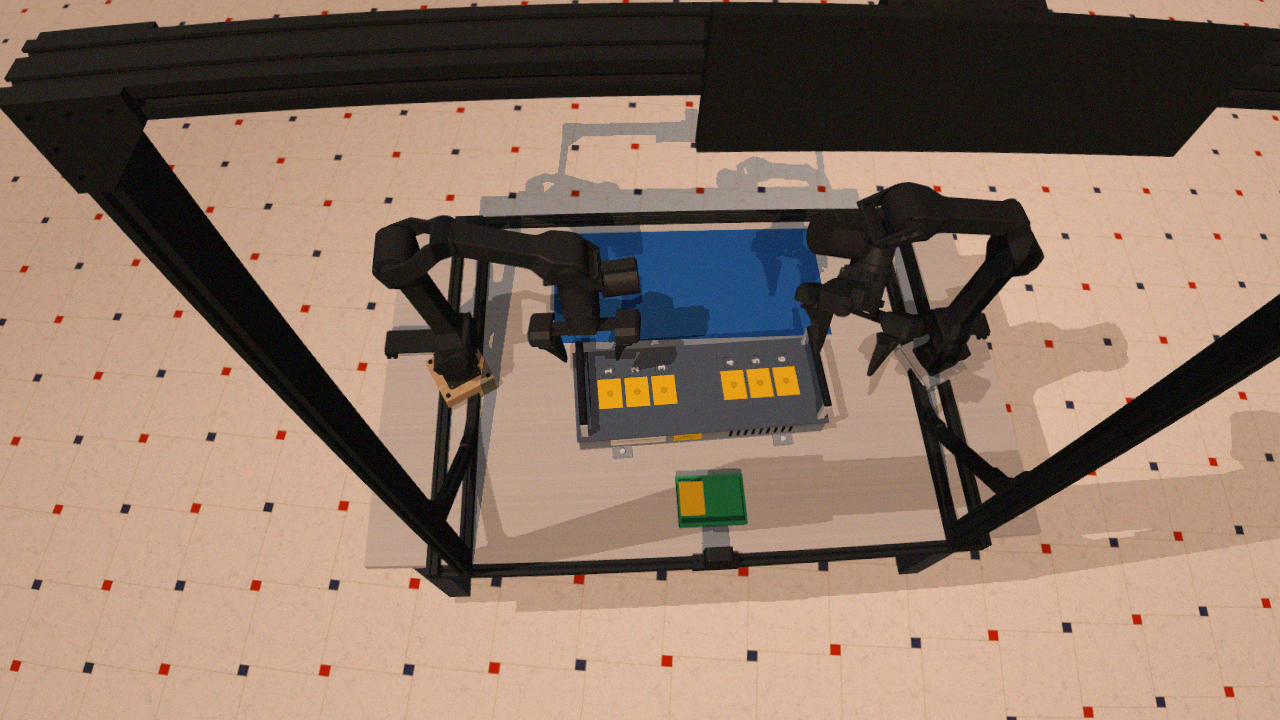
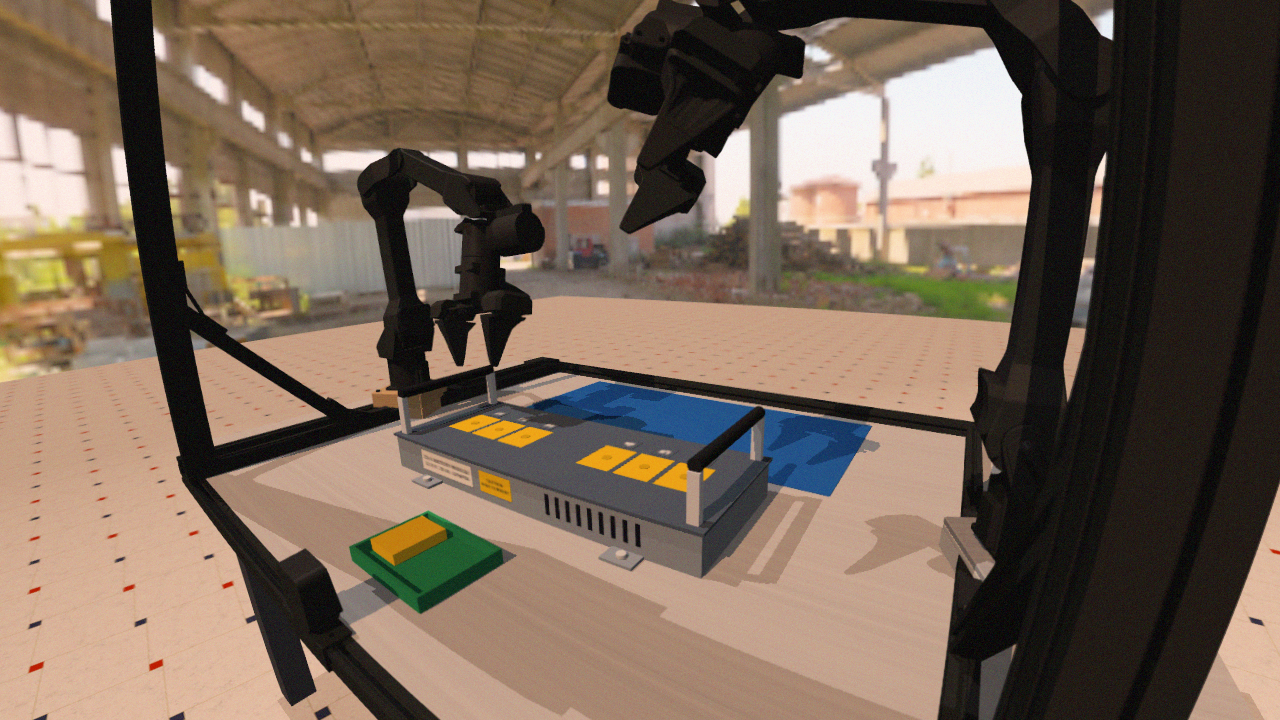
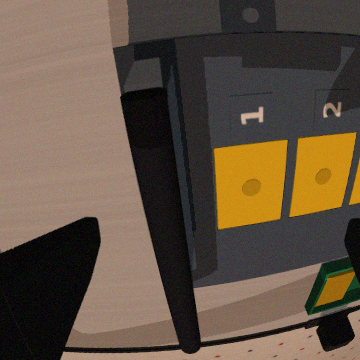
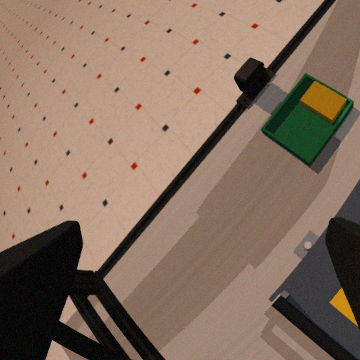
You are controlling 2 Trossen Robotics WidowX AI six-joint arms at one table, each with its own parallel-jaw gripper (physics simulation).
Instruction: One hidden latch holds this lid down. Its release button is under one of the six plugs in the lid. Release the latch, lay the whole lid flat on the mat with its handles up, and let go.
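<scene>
The grey lid sits level on its case. Its yellow plugs are seated flush, three on the left and three on the right. The left handle and right handle stand upright. My left gripper is open and empty, pointing down above the left handle's far end. My right gripper is open and empty, tilted high near the right handle. The blue mat lies behind the case.
A green tray stands in front of the case and holds a yellow block. Small metal tabs stick out at the case's front. A black frame surrounds the table.
</scene>
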